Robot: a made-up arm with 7 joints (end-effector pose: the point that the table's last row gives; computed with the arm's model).
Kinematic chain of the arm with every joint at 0, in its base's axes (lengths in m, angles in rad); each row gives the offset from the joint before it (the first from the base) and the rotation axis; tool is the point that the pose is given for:
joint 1: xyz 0 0 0.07 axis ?
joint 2: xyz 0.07 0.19 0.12 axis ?
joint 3: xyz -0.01 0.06 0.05 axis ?
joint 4: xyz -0.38 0 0.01 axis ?
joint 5: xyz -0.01 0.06 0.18 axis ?
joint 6: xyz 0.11 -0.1 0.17 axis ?
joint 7: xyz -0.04 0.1 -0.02 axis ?
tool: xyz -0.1 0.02 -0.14
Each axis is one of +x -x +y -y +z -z.
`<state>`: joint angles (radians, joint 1 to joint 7).
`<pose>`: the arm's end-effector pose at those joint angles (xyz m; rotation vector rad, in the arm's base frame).
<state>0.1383 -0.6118 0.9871 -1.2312 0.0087 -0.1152 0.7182</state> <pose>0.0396 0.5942 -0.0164 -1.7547 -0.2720 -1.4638</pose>
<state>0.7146 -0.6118 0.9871 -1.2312 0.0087 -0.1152 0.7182</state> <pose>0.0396 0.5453 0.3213 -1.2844 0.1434 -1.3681</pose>
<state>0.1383 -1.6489 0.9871 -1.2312 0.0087 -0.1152 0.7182</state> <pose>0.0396 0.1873 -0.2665 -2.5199 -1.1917 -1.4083</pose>
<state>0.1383 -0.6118 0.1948 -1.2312 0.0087 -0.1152 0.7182</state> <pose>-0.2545 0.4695 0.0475 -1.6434 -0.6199 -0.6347</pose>
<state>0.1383 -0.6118 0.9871 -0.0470 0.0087 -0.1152 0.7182</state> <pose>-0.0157 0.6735 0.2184 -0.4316 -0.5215 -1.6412</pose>
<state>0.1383 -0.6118 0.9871 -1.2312 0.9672 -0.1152 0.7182</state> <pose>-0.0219 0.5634 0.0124 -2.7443 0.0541 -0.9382</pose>
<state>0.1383 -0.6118 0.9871 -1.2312 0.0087 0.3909 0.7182</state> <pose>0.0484 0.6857 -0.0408 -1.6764 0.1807 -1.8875</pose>
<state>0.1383 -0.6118 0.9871 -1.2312 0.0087 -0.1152 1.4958</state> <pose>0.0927 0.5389 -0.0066 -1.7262 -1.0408 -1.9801</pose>
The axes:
joint 1: +x
joint 2: +x
joint 3: -z
joint 4: +x
joint 5: -x
joint 6: +y
joint 7: -z

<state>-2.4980 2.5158 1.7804 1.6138 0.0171 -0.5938 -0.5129</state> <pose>-0.0160 0.3055 -0.0515 0.2501 -1.7683 -1.4342</pose>
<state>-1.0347 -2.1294 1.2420 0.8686 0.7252 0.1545 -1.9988</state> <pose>-0.2320 -0.1044 -0.2475 -2.7884 1.1281 0.2144</pose>
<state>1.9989 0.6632 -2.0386 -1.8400 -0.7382 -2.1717 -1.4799</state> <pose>-0.1541 -0.0985 -0.0040 1.5389 1.4273 2.0612</pose>
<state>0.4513 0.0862 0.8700 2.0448 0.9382 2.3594 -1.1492</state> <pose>-0.5612 0.0234 0.3382 2.4894 0.3076 1.7578</pose>
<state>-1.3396 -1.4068 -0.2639 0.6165 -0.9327 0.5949 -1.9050</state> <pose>-0.2892 0.3512 -0.1614 -0.0365 1.4191 1.0949</pose>
